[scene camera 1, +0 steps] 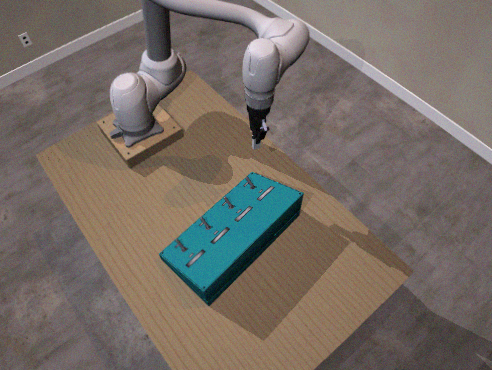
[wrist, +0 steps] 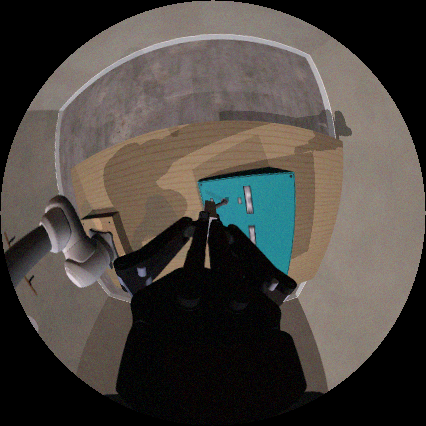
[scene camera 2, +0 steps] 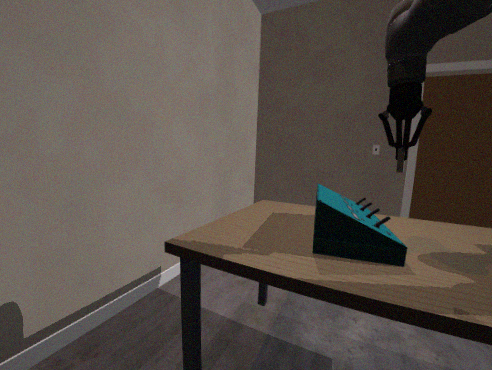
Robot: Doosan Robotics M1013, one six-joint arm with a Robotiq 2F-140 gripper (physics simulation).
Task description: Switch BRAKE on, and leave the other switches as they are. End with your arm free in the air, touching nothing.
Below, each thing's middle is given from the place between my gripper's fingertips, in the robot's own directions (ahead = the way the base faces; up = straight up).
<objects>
I see my gripper 200 mm to the left of the teal sloped switch box (scene camera 1: 213,257), 190 mm above it and 150 mm short of it.
</objects>
